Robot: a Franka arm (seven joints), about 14 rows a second.
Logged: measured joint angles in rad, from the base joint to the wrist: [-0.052 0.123 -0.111 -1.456 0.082 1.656 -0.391]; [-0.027 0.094 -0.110 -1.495 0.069 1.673 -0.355]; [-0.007 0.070 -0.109 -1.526 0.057 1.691 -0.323]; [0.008 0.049 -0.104 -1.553 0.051 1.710 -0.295]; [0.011 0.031 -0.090 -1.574 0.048 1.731 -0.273]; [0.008 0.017 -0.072 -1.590 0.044 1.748 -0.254]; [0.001 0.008 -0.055 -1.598 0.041 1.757 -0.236]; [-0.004 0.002 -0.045 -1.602 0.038 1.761 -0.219]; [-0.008 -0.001 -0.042 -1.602 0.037 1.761 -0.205]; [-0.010 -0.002 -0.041 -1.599 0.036 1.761 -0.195]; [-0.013 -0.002 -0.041 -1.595 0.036 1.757 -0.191]
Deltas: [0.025 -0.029 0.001 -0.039 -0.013 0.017 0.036]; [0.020 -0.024 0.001 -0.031 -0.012 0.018 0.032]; [0.015 -0.021 0.005 -0.027 -0.006 0.019 0.028]; [0.003 -0.018 0.014 -0.021 -0.003 0.021 0.022]; [-0.003 -0.014 0.018 -0.016 -0.004 0.017 0.019]; [-0.007 -0.009 0.017 -0.008 -0.003 0.009 0.018]; [-0.005 -0.006 0.010 -0.004 -0.003 0.004 0.017]; [-0.004 -0.003 0.003 0.000 -0.001 0.000 0.014]; [-0.002 -0.001 0.001 0.003 -0.001 0.000 0.010]; [-0.003 0.000 0.000 0.004 0.000 -0.004 0.004]
